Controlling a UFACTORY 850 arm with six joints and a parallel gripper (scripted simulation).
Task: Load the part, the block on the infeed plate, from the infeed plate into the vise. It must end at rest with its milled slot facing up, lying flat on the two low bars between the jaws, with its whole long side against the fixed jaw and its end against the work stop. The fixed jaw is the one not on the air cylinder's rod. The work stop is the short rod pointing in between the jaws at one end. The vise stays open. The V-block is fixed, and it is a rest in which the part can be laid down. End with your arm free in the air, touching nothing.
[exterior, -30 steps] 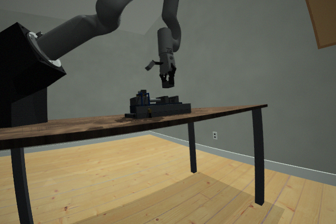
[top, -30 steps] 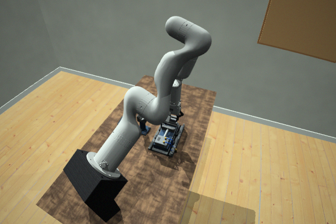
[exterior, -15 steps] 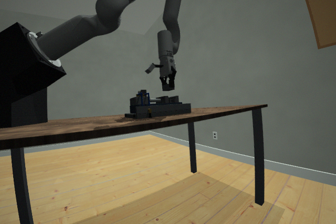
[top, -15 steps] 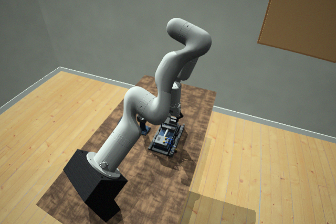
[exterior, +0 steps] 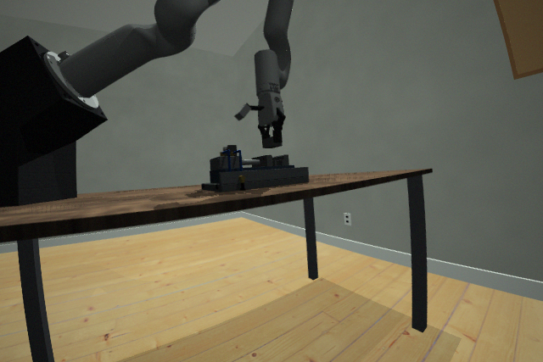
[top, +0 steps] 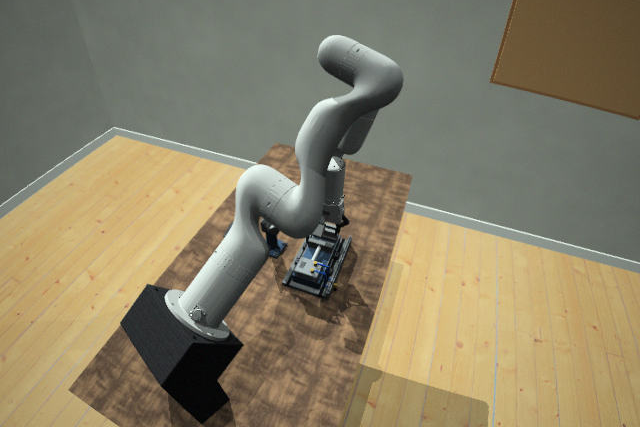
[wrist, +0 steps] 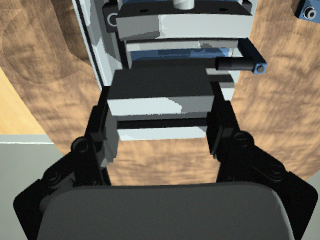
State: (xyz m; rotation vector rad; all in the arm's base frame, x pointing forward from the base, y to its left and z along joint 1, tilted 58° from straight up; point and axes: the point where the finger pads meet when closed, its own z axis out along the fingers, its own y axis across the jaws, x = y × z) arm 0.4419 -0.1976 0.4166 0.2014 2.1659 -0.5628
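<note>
My gripper is now 1 cm above the part. Round my hand: cylinder rod 7 cm behind, 6 cm to the left, 7 cm below; then work stop 3 cm ahead, 6 cm to the left, 6 cm below; then moving jaw 2 cm behind, 3 cm to the left, 7 cm below.
</note>
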